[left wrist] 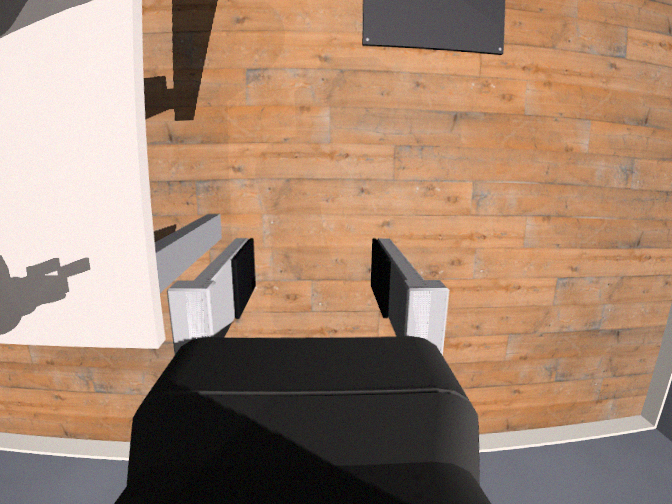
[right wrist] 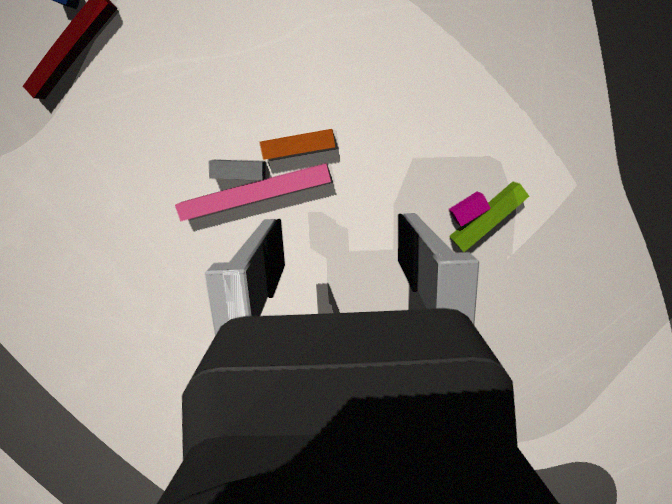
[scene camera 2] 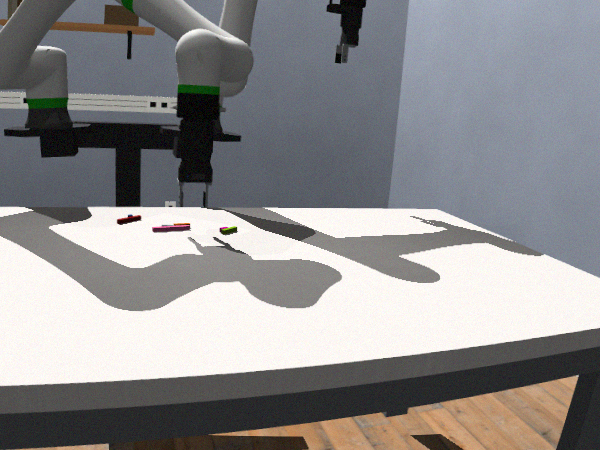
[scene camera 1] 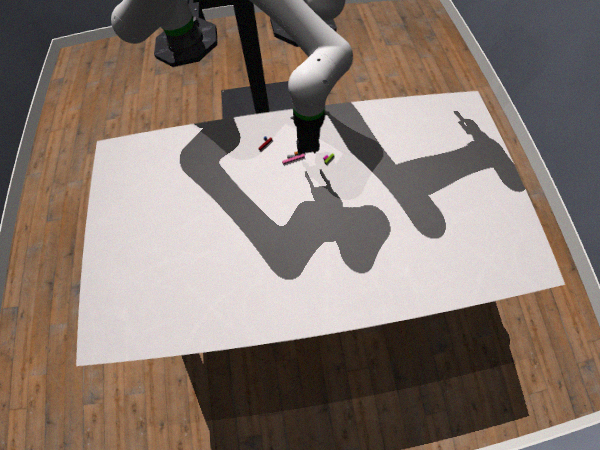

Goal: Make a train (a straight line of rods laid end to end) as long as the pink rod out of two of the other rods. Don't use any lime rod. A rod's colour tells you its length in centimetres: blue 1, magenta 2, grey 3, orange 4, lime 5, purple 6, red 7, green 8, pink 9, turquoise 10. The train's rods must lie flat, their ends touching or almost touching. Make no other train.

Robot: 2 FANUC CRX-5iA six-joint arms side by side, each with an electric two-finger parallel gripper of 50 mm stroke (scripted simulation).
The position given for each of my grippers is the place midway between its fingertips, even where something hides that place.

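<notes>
Scene camera 2: my left gripper (scene camera 2: 340,62), my right gripper (scene camera 2: 192,206). Right wrist view: my right gripper (right wrist: 340,240), pink rod (right wrist: 316,175), lime rod (right wrist: 514,194), magenta rod (right wrist: 476,204), orange rod (right wrist: 324,139), grey rod (right wrist: 218,169). Left wrist view: my left gripper (left wrist: 313,262). Pink rod out of frame in the left wrist view. Lime rod out of frame in the left wrist view.
</notes>
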